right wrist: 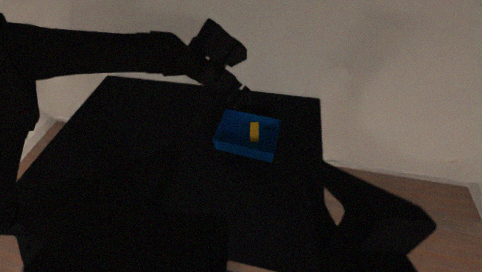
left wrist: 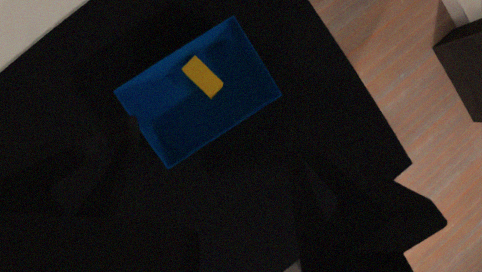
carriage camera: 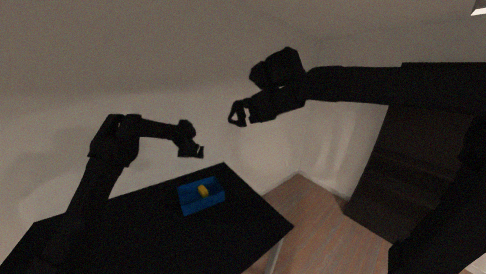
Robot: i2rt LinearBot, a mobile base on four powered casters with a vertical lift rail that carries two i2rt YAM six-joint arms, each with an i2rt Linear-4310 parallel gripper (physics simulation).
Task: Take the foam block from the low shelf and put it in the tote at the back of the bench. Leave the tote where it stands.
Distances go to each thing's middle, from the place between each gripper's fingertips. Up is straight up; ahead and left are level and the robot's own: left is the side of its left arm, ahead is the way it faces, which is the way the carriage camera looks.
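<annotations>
Blue tote [carriage camera: 191, 201]: from my left hand, 70 mm ahead, 30 mm to the left, 360 mm below. Yellow foam block [left wrist: 195, 69]: from my left hand, 110 mm ahead, 30 mm to the left, 380 mm below.
Blue tote from my right hand: 300 mm ahead, 290 mm to the left, 650 mm below. Yellow foam block from my right hand: 350 mm ahead, 280 mm to the left, 660 mm below.
</annotations>
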